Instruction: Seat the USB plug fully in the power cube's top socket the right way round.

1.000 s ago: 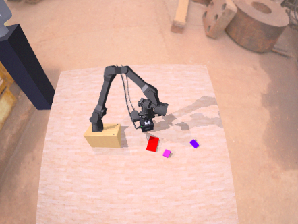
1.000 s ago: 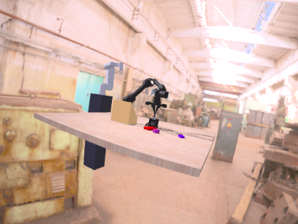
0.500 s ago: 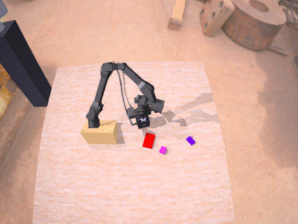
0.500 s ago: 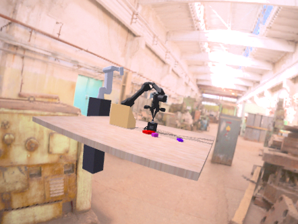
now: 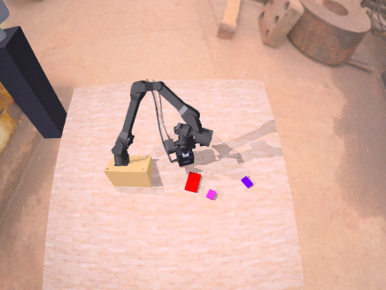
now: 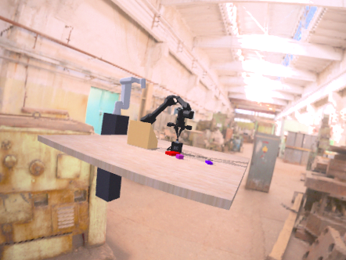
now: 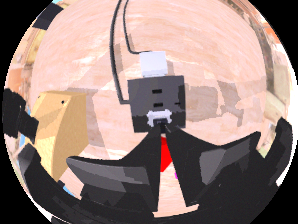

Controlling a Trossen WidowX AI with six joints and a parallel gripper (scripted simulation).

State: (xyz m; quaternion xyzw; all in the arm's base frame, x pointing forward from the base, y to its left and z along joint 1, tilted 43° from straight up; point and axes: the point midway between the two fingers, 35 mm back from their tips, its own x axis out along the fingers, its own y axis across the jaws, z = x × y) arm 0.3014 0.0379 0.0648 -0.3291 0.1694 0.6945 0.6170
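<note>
The USB plug is 20 mm below my gripper tip. From my gripper tip the other things lie so: flat red block 30 mm ahead, 120 mm to the right, 110 mm below; magenta block 120 mm ahead, 190 mm to the right, 110 mm below; USB socket 50 mm below.
</note>
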